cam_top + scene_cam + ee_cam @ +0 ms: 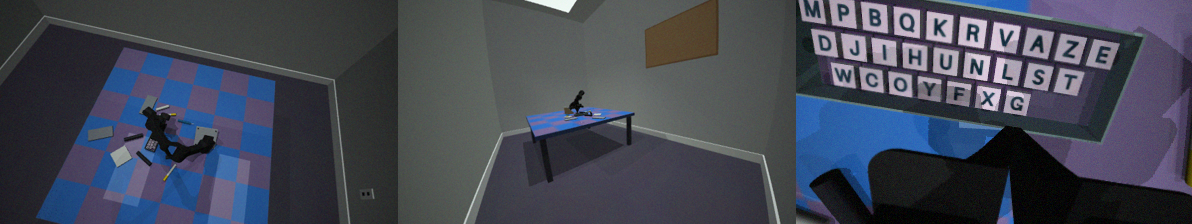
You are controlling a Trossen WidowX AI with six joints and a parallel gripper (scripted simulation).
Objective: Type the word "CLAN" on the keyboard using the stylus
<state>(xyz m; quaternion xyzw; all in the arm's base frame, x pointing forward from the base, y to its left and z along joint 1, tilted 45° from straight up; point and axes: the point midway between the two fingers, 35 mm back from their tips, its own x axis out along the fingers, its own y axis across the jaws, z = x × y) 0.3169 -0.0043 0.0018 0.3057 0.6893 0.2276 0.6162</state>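
My gripper tip is now 160 mm past the teal hexagonal stylus, 110 mm to the left of it and 30 mm above it. The rest, counted from my gripper tip: white square pad: 220 mm ahead, 210 mm to the left, 40 mm below; then grey slab: 400 mm ahead, 90 mm to the left, 40 mm below.
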